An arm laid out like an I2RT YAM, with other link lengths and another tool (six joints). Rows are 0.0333 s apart.
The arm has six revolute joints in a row. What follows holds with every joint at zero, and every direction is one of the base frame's. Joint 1 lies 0.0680 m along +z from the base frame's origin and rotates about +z. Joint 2 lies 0.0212 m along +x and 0.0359 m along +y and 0.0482 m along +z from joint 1 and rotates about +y. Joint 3 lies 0.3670 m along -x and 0.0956 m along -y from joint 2 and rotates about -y. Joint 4 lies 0.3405 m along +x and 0.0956 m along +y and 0.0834 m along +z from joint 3 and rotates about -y. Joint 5 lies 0.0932 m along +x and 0.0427 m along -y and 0.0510 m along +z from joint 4 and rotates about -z. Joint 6 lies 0.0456 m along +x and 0.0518 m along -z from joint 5 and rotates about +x. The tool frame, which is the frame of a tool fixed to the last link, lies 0.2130 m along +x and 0.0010 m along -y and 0.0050 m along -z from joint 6; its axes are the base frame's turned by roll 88.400, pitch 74.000 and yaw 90.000 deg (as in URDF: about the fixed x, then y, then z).
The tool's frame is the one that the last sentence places.
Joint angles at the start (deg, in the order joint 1, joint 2, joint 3, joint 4, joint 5, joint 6):
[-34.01 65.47 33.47 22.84 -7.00 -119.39]
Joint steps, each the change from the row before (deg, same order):
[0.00 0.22 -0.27 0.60 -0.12 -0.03]
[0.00 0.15 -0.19 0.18 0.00 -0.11]
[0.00 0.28 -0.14 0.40 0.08 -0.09]
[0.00 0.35 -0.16 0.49 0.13 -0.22]
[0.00 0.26 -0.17 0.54 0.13 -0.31]
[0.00 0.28 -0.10 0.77 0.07 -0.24]
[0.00 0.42 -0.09 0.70 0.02 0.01]
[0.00 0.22 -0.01 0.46 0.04 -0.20]
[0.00 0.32 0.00 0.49 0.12 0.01]
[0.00 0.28 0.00 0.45 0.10 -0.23]
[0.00 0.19 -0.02 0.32 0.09 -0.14]
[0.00 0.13 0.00 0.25 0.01 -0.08]
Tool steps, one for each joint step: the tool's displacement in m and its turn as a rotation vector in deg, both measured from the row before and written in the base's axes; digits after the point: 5 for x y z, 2 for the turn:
[0.00061 0.00024 -0.00158 -0.07 -0.09 0.12]
[0.00005 -0.00003 -0.00253 -0.01 0.18 0.02]
[0.00047 -0.00075 -0.00182 -0.08 0.06 -0.06]
[0.00054 -0.00106 -0.00215 -0.20 0.13 -0.09]
[0.00033 -0.00091 -0.00113 -0.35 0.06 -0.08]
[0.00084 -0.00093 0.00090 -0.44 -0.21 -0.03]
[0.00122 -0.00093 -0.00072 -0.10 -0.16 -0.02]
[0.00074 -0.00070 0.00063 -0.31 -0.10 -0.01]
[0.00083 -0.00121 -0.00002 -0.10 -0.14 -0.12]
[0.00076 -0.00104 0.00012 -0.31 -0.03 -0.07]
[0.00042 -0.00076 -0.00007 -0.19 -0.02 -0.07]
[0.00045 -0.00035 0.00030 -0.14 -0.06 0.00]

